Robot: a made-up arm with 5 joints.
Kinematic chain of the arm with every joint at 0, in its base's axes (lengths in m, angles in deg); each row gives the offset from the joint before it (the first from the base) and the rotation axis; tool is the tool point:
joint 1: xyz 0 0 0.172 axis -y
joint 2: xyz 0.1 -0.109 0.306 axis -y
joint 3: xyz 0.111 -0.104 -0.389 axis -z
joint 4: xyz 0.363 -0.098 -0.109 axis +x
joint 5: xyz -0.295 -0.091 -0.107 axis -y
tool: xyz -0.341 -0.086 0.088
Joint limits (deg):
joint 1: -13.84..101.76
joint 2: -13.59..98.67
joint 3: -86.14..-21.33
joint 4: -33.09..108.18
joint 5: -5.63..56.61
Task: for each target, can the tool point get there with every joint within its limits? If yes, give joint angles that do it. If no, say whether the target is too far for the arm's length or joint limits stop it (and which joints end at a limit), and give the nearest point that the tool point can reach.
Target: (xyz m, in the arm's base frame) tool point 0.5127 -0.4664 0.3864
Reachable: yes | joints 62.58 26.07 -64.43 63.70 27.17
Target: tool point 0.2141 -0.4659 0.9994
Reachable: yes | joints 65.52 83.16 -26.52 31.95 28.57
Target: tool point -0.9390 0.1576 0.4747
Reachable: no: joint limits stop it (at a limit: joint 1, joint 2, joint 3, joint 4, joint 5) | nearest point -1.0578 -0.4349 0.6679 | short by 0.634 m
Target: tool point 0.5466 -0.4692 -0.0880
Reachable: yes | joints 17.83 19.90 -73.82 47.56 37.50
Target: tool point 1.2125 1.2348 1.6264
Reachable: no: too far | nearest point 0.5771 -0.0974 0.8642 | short by 1.661 m
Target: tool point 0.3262 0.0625 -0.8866
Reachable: no: joint limits stop it (at a limit: joint 1, joint 3, joint 5) | nearest point 0.2683 -0.2027 -0.3924 | short by 0.564 m
